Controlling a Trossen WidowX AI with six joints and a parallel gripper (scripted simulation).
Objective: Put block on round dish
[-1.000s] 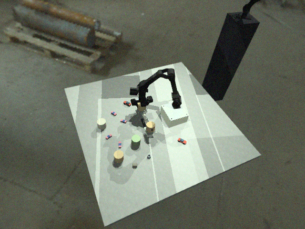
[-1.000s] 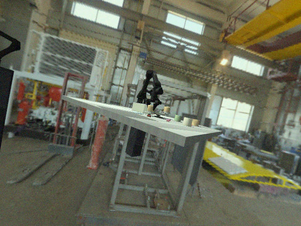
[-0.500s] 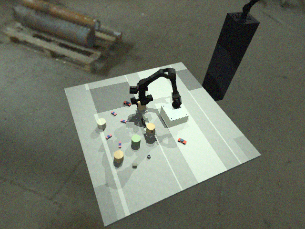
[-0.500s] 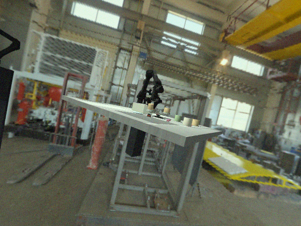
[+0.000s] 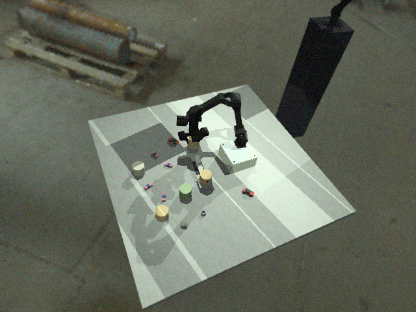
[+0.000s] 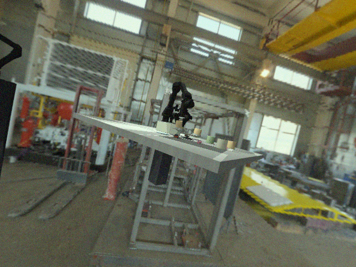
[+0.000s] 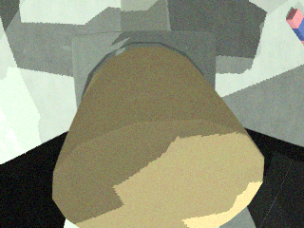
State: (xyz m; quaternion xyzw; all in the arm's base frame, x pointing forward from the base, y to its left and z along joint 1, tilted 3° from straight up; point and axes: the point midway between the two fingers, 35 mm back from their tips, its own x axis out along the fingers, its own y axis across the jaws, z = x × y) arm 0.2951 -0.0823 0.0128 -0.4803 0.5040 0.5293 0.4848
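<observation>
Now: the grey block 2 cm below my gripper tip and 1 cm to the left of it. Also, from my gripper tip: green cup 30 cm to the left, 13 cm ahead, 5 cm below; pale blue round dish 12 cm to the right, 9 cm below, 4 cm behind; balance 13 cm to the left, 5 cm below.
</observation>
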